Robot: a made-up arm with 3 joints. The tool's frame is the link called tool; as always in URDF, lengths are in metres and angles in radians. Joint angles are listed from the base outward. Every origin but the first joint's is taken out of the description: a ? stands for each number. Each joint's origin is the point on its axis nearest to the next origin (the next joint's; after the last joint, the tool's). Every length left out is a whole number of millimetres.
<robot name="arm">
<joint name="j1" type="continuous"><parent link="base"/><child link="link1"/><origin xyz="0.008 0.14 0.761" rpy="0 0 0"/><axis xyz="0 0 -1"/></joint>
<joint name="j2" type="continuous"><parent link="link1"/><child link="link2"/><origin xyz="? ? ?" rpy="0 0 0"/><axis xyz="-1 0 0"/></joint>
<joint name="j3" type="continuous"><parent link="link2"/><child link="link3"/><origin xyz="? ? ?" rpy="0 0 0"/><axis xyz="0 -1 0"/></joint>
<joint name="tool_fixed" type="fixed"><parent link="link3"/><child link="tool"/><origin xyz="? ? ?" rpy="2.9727 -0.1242 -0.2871"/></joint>
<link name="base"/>
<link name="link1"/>
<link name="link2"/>
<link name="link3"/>
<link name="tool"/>
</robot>
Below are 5 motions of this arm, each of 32 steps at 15 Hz.
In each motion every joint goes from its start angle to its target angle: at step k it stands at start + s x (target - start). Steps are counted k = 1, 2, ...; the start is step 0. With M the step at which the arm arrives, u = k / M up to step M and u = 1 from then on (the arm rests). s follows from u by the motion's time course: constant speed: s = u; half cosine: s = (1 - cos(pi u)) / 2; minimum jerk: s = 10 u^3 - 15 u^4 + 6 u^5.
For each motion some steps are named. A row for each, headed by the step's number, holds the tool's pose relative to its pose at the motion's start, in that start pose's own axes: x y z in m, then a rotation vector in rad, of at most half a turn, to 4 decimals.
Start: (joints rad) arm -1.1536 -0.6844 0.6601
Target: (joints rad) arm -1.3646 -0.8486 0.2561
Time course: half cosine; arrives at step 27
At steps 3, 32:
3: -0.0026 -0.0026 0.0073 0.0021 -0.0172 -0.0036
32: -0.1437 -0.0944 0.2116 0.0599 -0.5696 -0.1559

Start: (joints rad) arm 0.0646 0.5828 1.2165
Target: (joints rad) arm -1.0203 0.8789 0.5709
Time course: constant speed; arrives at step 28
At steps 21, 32:
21: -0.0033 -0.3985 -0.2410 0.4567 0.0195 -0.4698
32: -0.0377 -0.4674 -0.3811 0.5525 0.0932 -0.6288

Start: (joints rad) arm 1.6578 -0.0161 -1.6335
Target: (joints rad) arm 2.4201 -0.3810 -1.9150
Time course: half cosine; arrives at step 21
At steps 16, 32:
16: 0.0067 -0.0296 0.2003 0.5766 -0.2166 -0.3926
32: 0.0022 -0.0439 0.2229 0.6621 -0.2243 -0.4568

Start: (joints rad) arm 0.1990 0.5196 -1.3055
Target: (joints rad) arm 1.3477 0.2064 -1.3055
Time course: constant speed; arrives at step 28
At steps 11, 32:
11: 0.0386 0.0371 0.1833 0.3473 -0.3122 -0.0200
32: -0.0216 -0.0047 0.4523 0.9424 -0.7200 0.0114

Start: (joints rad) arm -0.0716 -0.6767 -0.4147
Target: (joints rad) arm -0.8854 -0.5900 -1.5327
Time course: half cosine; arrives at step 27
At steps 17, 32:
17: -0.1886 -0.1688 0.2813 -0.6432 -0.8783 -0.5229
32: -0.2959 -0.1438 0.3181 -1.0134 -1.2107 -0.6744

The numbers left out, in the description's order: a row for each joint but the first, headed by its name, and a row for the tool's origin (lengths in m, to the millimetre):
j2: 0.324 -0.033 0
j3: 0 -0.178 0.135
tool: 0.319 0 -0.067

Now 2 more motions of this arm.
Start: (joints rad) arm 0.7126 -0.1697 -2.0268
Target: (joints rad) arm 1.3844 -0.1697 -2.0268
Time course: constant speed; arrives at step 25
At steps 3, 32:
3: 0.0059 0.0046 0.0165 0.0761 -0.0027 -0.0266
32: 0.0487 -0.0060 0.1398 0.6338 -0.0226 -0.2217

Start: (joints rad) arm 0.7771 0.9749 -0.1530
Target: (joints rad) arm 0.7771 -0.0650 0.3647
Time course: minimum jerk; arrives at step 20
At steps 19, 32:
19: 0.0384 0.0470 0.0903 1.1114 0.1104 0.2726
32: 0.0384 0.0470 0.0905 1.1126 0.1103 0.2732

